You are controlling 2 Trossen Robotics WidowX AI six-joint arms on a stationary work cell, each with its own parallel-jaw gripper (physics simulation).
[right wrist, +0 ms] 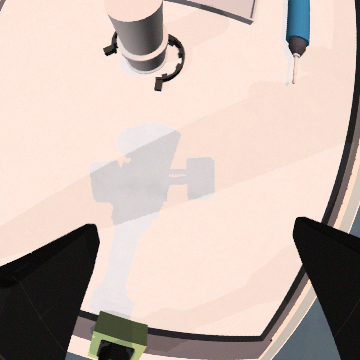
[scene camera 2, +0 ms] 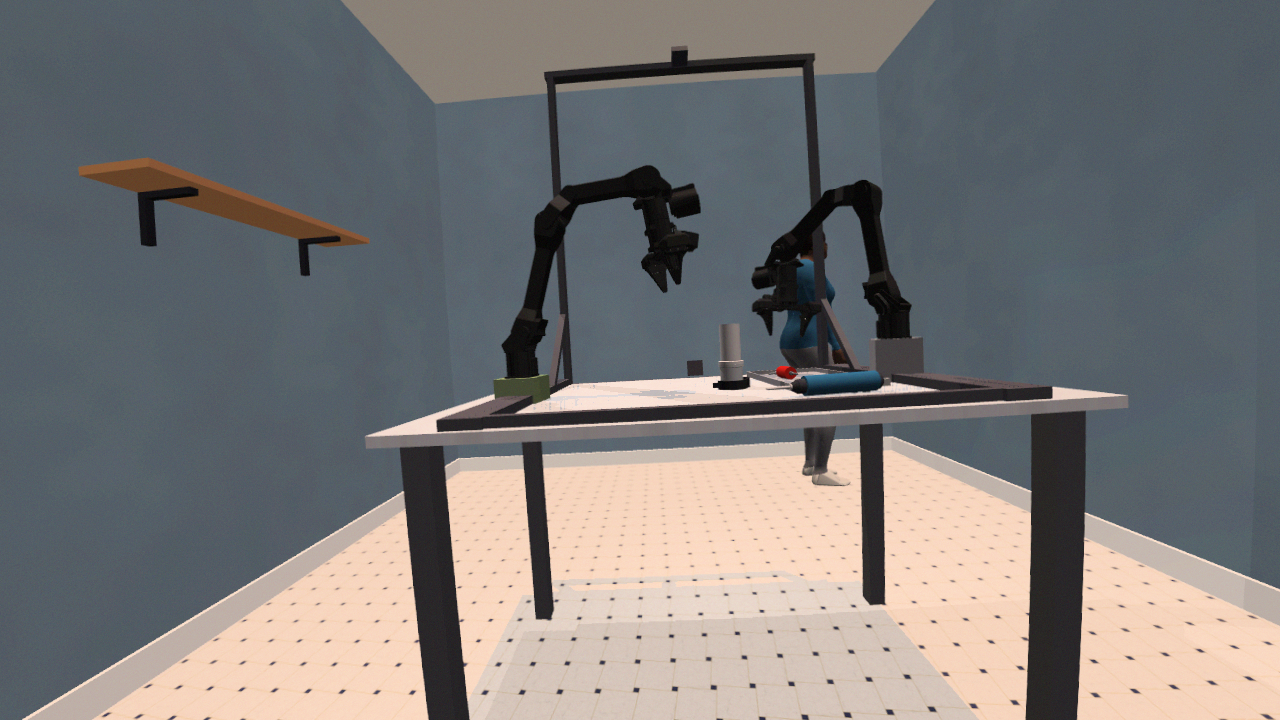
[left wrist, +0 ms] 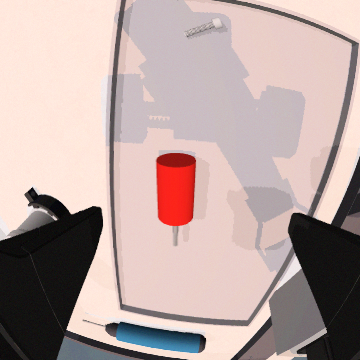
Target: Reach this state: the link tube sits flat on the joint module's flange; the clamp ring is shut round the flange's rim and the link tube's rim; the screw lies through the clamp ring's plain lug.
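Frame: origin at the left arm's base, x back, y right, z up, level; centimetres.
Seen in the pictures: left gripper, fingertip midpoint: (scene camera 2: 786,336) (left wrist: 200,221); right gripper, fingertip midpoint: (right wrist: 198,232) (scene camera 2: 671,288); left arm's base, origin of the base link: (scene camera 2: 894,338) (left wrist: 327,340); right arm's base, origin of the base link: (right wrist: 114,351) (scene camera 2: 522,377).
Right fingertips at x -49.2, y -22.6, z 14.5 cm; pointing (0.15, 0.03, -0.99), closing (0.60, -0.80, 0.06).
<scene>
Pixels of each thing's top centre, then the offset from my right fingertips to it. "spot": a spot on its surface instead.
- pale link tube, middle of its top: (scene camera 2: 729,324) dx +10.8, dy +12.8, dz -8.7 cm
- joint module, middle of its top: (right wrist: 142,37) (scene camera 2: 730,362) dx +10.8, dy +12.8, dz -18.3 cm
- silver screw, middle of its top: (left wrist: 202,26) dx +18.8, dy +41.9, dz -23.3 cm
- tray, surface spot: (left wrist: 185,317) spot: dx +35.7, dy +7.3, dz -23.9 cm
- red-handled driver, middle of its top: (left wrist: 172,217) (scene camera 2: 789,366) dx +24.2, dy +26.7, dz -20.9 cm
- blue-handled tool, middle of its top: (right wrist: 304,16) (left wrist: 138,344) (scene camera 2: 823,373) dx +31.8, dy -2.8, dz -20.4 cm
The pale link tube (scene camera 2: 730,342) (right wrist: 139,31) stands upright on the joint module (scene camera 2: 731,370) (right wrist: 145,64). The black clamp ring (scene camera 2: 738,384) (right wrist: 180,59) (left wrist: 51,204) is open, its ends apart, and lies low around the module's base, below the joint between tube and module. The silver screw (left wrist: 202,28) lies in the tray (left wrist: 185,317). My left gripper (left wrist: 200,221) (scene camera 2: 787,331) is open and empty above the tray, over a red-handled driver (left wrist: 176,191) (scene camera 2: 786,371) that lies there. My right gripper (right wrist: 198,232) (scene camera 2: 669,284) is open and empty, high above the table.
A blue-handled tool (scene camera 2: 841,383) (left wrist: 160,338) (right wrist: 298,21) with a thin tip lies outside the tray, near the table edge in the scene view. Dark frame bars (scene camera 2: 626,415) run along the table's edges. A person in blue (scene camera 2: 805,335) stands behind the table near the left arm.
</scene>
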